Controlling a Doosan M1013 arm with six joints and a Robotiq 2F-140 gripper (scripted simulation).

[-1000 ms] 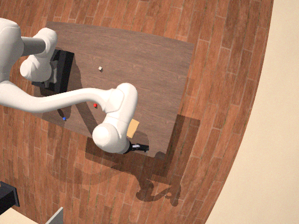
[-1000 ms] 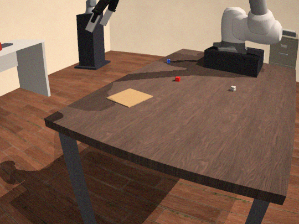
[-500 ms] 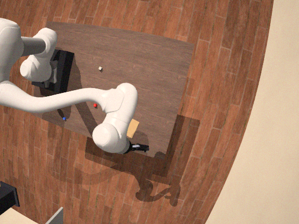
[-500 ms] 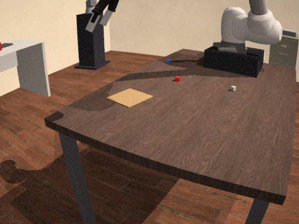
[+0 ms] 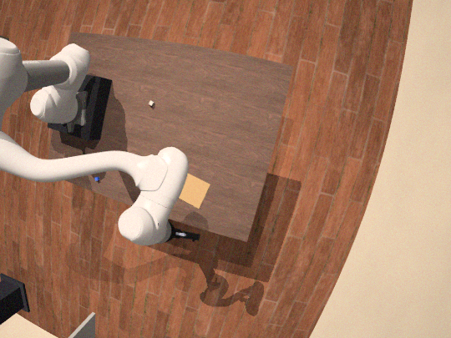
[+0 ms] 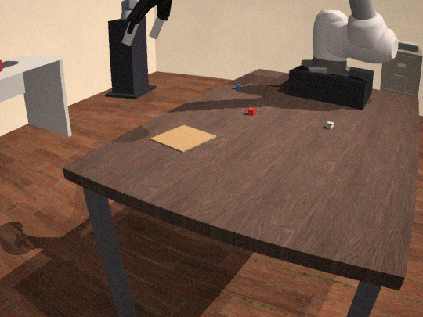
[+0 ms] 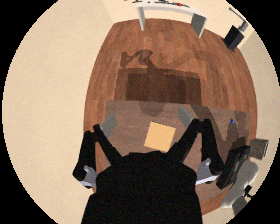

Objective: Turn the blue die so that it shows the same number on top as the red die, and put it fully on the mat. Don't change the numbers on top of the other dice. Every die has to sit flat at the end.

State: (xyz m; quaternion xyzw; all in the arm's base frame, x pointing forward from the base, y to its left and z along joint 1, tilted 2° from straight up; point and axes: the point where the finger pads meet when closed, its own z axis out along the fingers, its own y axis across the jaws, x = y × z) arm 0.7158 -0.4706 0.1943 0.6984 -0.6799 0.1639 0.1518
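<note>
Right now my hand is 60 cm past the blue die, 30 cm above it and 9 cm to the right of it. From my hand the other things lie so: white die: 52 cm to the left, 30 cm below, 28 cm behind; then tan mat: 31 cm below, 10 cm to the left, 4 cm behind; then red die: 30 cm below, 30 cm behind, 23 cm to the left.
</note>
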